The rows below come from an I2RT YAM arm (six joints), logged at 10 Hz.
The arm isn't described. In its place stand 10 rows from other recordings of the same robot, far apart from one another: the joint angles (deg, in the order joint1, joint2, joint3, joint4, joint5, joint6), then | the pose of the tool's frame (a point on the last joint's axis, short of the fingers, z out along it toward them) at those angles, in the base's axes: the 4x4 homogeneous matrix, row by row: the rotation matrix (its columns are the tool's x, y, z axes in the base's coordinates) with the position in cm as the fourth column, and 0 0 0 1 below.
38.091 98.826 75.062 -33.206 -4.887 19.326 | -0.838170 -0.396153 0.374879 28.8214; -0.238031 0.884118 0.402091 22.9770; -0.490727 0.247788 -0.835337 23.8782; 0 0 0 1
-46.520 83.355 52.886 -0.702 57.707 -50.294 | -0.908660 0.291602 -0.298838 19.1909; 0.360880 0.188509 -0.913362 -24.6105; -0.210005 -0.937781 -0.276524 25.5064; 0 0 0 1
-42.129 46.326 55.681 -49.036 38.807 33.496 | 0.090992 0.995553 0.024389 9.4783; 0.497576 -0.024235 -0.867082 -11.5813; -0.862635 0.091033 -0.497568 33.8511; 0 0 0 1
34.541 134.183 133.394 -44.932 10.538 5.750 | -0.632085 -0.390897 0.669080 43.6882; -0.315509 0.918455 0.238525 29.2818; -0.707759 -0.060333 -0.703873 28.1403; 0 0 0 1
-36.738 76.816 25.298 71.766 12.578 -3.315 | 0.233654 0.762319 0.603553 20.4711; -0.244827 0.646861 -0.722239 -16.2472; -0.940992 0.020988 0.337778 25.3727; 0 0 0 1
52.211 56.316 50.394 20.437 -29.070 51.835 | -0.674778 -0.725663 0.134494 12.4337; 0.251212 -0.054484 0.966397 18.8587; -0.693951 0.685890 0.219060 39.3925; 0 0 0 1
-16.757 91.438 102.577 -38.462 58.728 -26.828 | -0.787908 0.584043 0.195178 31.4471; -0.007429 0.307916 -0.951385 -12.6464; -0.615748 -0.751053 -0.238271 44.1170; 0 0 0 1
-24.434 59.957 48.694 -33.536 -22.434 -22.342 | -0.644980 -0.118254 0.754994 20.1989; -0.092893 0.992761 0.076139 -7.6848; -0.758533 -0.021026 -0.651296 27.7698; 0 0 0 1
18.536 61.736 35.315 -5.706 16.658 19.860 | -0.499495 0.101326 0.860371 22.3820; 0.175796 0.984329 -0.013865 6.4283; -0.848293 0.144324 -0.509480 23.3253; 0 0 0 1
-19.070 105.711 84.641 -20.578 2.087 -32.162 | -0.719195 -0.036162 0.693866 39.9888; -0.314229 0.907609 -0.278398 -13.9611; -0.619692 -0.418255 -0.664112 26.2728; 0 0 0 1
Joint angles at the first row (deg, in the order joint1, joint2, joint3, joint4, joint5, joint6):
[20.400 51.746 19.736 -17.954 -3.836 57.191]
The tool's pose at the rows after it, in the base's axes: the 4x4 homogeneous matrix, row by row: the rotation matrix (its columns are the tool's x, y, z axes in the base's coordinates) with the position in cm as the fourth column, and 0 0 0 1 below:
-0.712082 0.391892 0.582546 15.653; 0.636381 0.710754 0.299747 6.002; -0.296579 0.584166 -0.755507 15.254; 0 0 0 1
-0.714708 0.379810 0.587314 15.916; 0.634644 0.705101 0.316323 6.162; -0.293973 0.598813 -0.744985 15.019; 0 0 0 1
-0.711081 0.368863 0.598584 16.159; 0.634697 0.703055 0.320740 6.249; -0.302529 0.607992 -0.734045 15.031; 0 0 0 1
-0.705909 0.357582 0.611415 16.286; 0.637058 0.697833 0.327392 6.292; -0.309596 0.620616 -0.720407 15.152; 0 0 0 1
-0.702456 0.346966 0.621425 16.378; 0.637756 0.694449 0.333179 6.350; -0.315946 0.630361 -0.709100 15.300; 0 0 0 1
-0.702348 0.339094 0.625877 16.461; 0.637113 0.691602 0.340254 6.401; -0.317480 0.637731 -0.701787 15.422; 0 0 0 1
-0.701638 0.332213 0.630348 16.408; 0.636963 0.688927 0.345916 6.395; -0.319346 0.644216 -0.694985 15.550; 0 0 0 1
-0.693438 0.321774 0.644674 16.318; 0.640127 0.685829 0.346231 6.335; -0.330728 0.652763 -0.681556 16.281; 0 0 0 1
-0.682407 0.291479 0.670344 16.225; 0.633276 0.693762 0.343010 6.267; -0.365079 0.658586 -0.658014 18.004; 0 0 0 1
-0.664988 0.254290 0.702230 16.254; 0.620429 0.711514 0.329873 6.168; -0.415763 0.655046 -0.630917 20.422; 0 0 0 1
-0.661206 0.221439 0.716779 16.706; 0.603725 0.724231 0.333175 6.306; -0.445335 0.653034 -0.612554 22.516; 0 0 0 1
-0.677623 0.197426 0.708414 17.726; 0.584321 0.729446 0.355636 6.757; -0.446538 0.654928 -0.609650 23.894; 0 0 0 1
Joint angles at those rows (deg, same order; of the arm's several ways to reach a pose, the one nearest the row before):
[19.972 52.625 18.503 -15.176 -4.746 57.589]
[20.014 53.835 18.063 -12.685 -5.521 57.656]
[20.005 54.480 18.015 -11.053 -5.544 57.523]
[19.968 54.432 17.930 -9.880 -5.677 57.561]
[20.028 54.316 17.951 -9.089 -5.751 57.567]
[20.033 54.322 18.062 -8.627 -6.042 57.549]
[20.029 53.772 18.013 -8.600 -6.263 57.542]
[19.994 51.977 18.841 -10.126 -6.023 57.491]
[20.033 49.019 21.396 -13.742 -5.315 56.336]
[19.954 46.660 25.606 -18.180 -4.038 54.305]
[19.886 47.100 30.047 -20.829 -3.985 52.613]
[19.857 50.233 34.094 -21.621 -5.386 51.555]

